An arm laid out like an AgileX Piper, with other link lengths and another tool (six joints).
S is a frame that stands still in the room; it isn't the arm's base.
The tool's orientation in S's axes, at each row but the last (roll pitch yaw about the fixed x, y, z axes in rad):
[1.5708, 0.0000, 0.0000]
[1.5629, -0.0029, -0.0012]
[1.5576, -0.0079, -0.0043]
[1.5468, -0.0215, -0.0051]
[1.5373, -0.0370, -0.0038]
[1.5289, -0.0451, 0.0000]
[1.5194, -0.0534, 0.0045]
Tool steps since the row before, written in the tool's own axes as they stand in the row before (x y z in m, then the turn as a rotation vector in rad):
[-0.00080, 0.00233, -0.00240, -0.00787, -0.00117, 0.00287]
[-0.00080, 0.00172, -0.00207, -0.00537, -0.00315, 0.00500]
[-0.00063, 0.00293, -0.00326, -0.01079, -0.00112, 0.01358]
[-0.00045, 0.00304, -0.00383, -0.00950, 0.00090, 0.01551]
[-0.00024, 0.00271, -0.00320, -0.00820, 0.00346, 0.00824]
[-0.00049, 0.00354, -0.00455, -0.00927, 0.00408, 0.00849]
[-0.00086, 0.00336, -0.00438, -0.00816, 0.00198, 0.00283]
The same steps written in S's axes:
[-0.00080, 0.00240, 0.00233, -0.00787, -0.00287, -0.00117]
[-0.00080, 0.00208, 0.00170, -0.00537, -0.00502, -0.00313]
[-0.00064, 0.00330, 0.00288, -0.01084, -0.01355, -0.00103]
[-0.00049, 0.00390, 0.00294, -0.00960, -0.01544, 0.00107]
[-0.00032, 0.00329, 0.00259, -0.00836, -0.00809, 0.00343]
[-0.00064, 0.00469, 0.00332, -0.00946, -0.00831, 0.00401]
[-0.00105, 0.00454, 0.00308, -0.00825, -0.00276, 0.00168]

